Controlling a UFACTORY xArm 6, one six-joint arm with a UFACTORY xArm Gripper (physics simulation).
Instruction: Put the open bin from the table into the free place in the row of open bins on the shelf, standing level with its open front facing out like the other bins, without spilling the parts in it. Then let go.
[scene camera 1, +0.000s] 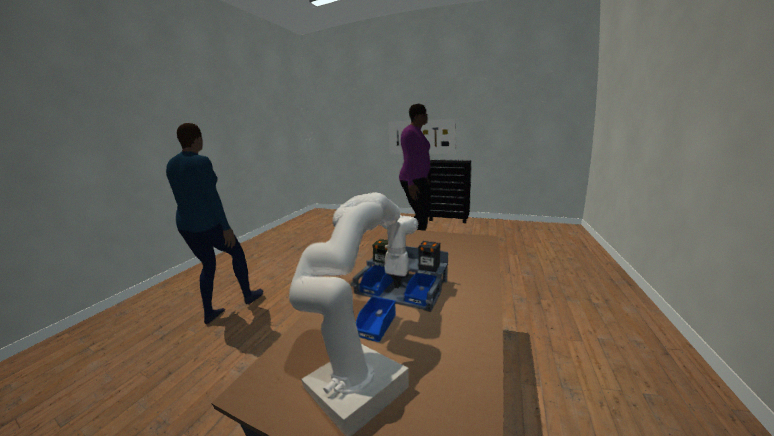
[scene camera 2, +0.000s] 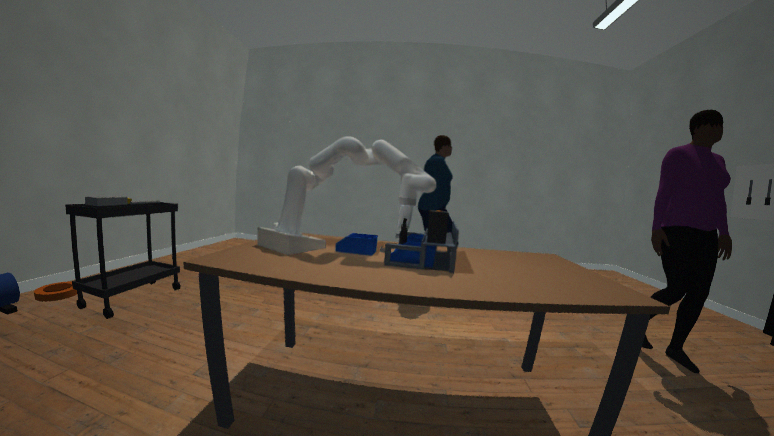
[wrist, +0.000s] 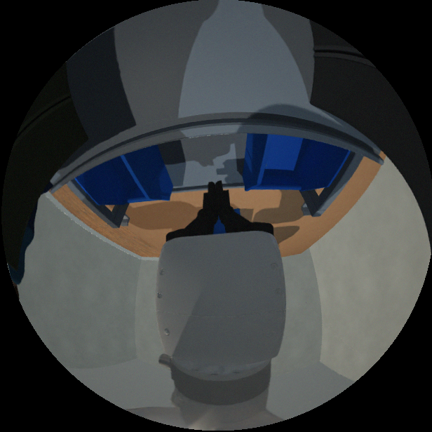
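Pixels of known places: gripper, fingertip midpoint: (scene camera 1: 397, 286) (scene camera 2: 402, 243); arm's base, link origin: (scene camera 1: 353, 378) (scene camera 2: 288, 233).
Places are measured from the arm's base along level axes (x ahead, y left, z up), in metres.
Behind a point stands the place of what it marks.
Note:
The open blue bin (scene camera 1: 375, 320) @[x 0.319, y 0.139, z -0.062 m] (scene camera 2: 356, 244) @[x 0.316, y 0.073, z -0.022 m] stands upright on the table (scene camera 1: 465, 346) @[x 0.342, y -0.227, z -0.065 m] (scene camera 2: 519, 276) @[x 1.006, y 0.056, z -0.064 m], between the arm's base and the shelf. A small light part shows inside it. The grey shelf (scene camera 2: 453, 259) @[x 0.741, y -0.008, z -0.012 m] (wrist: 225, 121) holds a blue bin at the left (scene camera 1: 373, 281) @[x 0.567, y 0.316, z -0.055 m] and another at the right (scene camera 1: 422, 289) @[x 0.601, y 0.062, z -0.049 m] in scene camera 1, with a free place between them. My gripper (scene camera 1: 398, 283) @[x 0.507, y 0.143, z -0.005 m] (scene camera 2: 402, 241) @[x 0.507, y 0.143, z -0.005 m] (wrist: 216, 189) is shut and empty, pointing down at the gap between those two bins, apart from the bin on the table. Its exact height above the shelf board is hard to tell.
Two dark boxes with orange fittings, one at the left (scene camera 1: 380, 252) @[x 0.601, y 0.287, z 0.097 m] and one at the right (scene camera 1: 429, 256) @[x 0.628, y 0.041, z 0.115 m], stand on the shelf's upper level behind the bins. A person in teal (scene camera 1: 192, 189) and a person in purple (scene camera 1: 415, 154) stand beyond the table.

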